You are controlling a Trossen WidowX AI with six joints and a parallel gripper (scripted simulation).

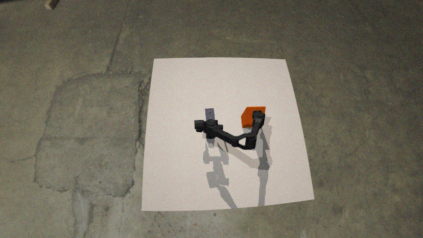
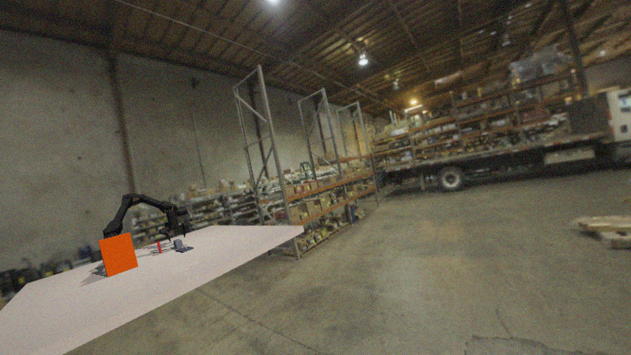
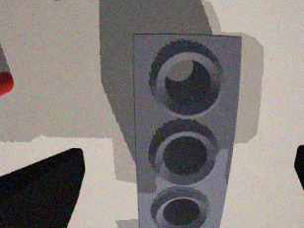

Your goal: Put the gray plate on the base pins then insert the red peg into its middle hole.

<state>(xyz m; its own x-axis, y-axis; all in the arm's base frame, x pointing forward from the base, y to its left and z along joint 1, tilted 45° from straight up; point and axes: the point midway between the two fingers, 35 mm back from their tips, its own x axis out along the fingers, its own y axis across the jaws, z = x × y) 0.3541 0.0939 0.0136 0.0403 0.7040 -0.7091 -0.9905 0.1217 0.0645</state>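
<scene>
Right now the gray plate is 2 cm below my gripper tip. Round my gripper tip: red peg 11 cm behind, 4 cm to the left, 1 cm below.
</scene>
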